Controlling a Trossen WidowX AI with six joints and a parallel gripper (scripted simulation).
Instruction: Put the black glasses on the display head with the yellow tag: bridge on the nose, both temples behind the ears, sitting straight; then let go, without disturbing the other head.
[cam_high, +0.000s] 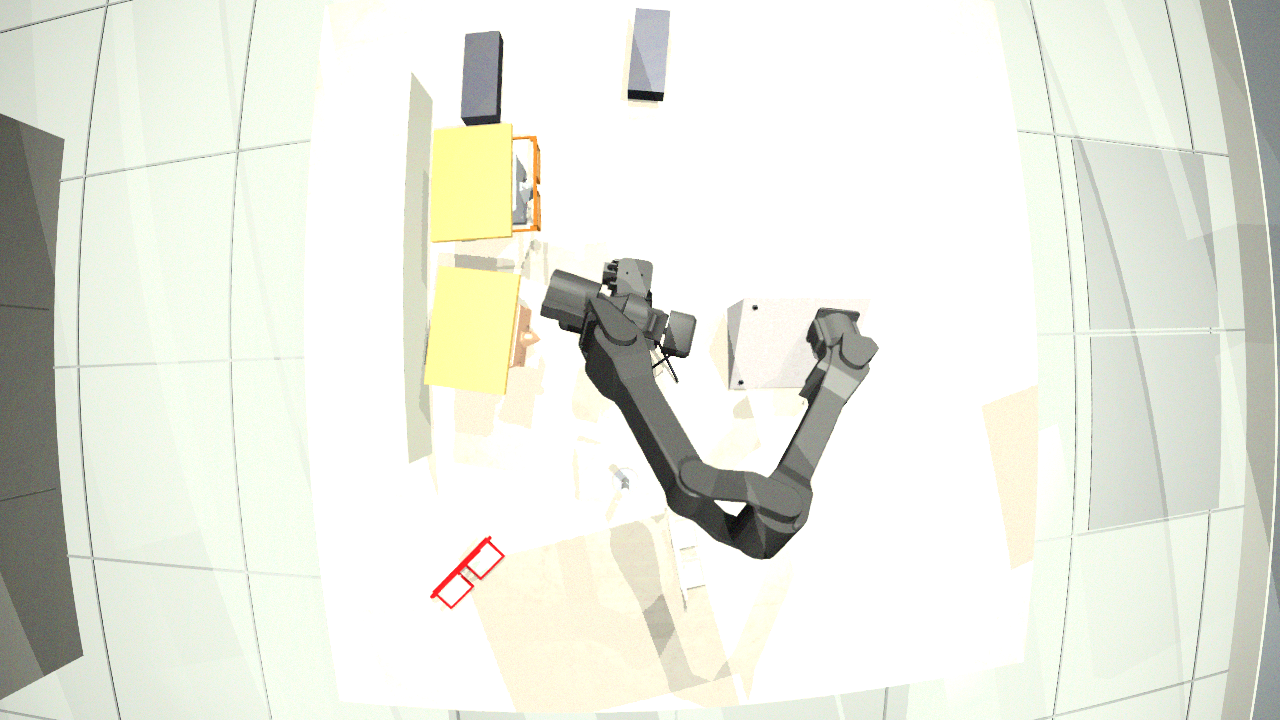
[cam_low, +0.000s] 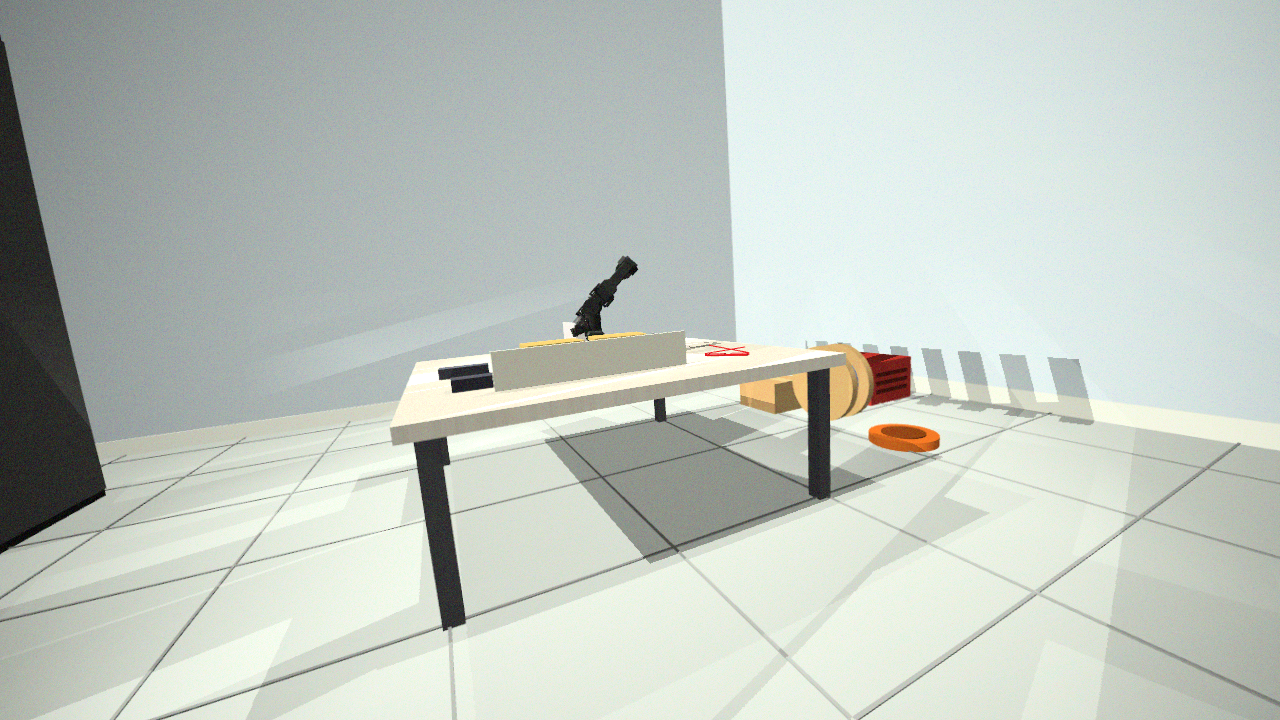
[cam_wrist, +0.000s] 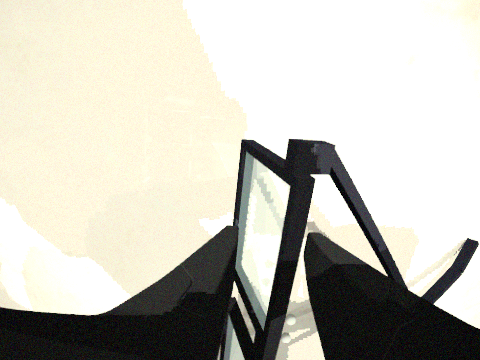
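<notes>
Now: gripper tip 40 mm to the right of the glasses and 30 mm past it. Also, from my gripper tip: skin-coloured head 190 mm ahead, 40 mm above, 30 mm to the left; small grey cylinder 240 mm to the left, 10 mm behind, 10 mm above; grey head 220 mm ahead, 190 mm to the right, 40 mm above.
</notes>
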